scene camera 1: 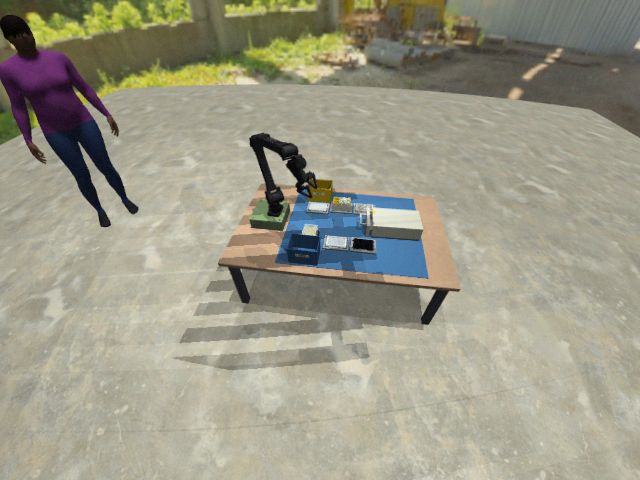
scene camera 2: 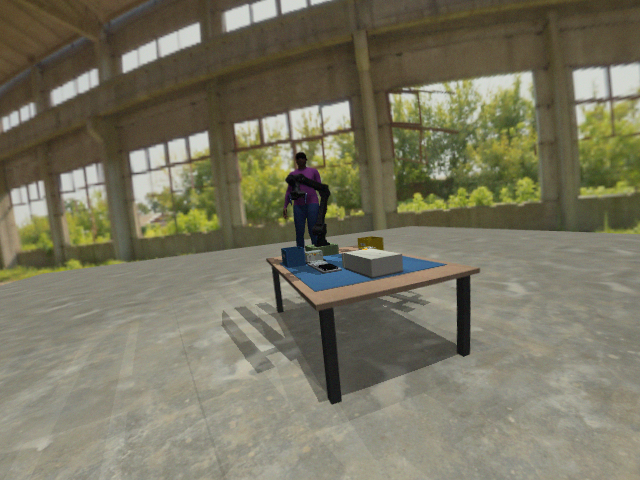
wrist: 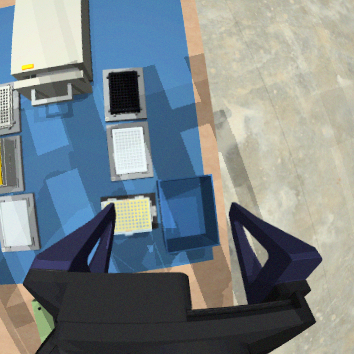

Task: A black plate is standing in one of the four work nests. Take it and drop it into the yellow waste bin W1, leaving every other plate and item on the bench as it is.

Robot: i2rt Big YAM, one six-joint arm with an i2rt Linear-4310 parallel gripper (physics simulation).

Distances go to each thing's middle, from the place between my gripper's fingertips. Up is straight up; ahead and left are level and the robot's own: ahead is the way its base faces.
Scene:
The black plate (wrist: 123,86) lies 30 cm ahead of my hand, 8 cm to the left of it and 41 cm below it. The rest, counted from my hand: pale box (scene camera 1: 387,223) 46 cm ahead, 28 cm to the left, 38 cm below.

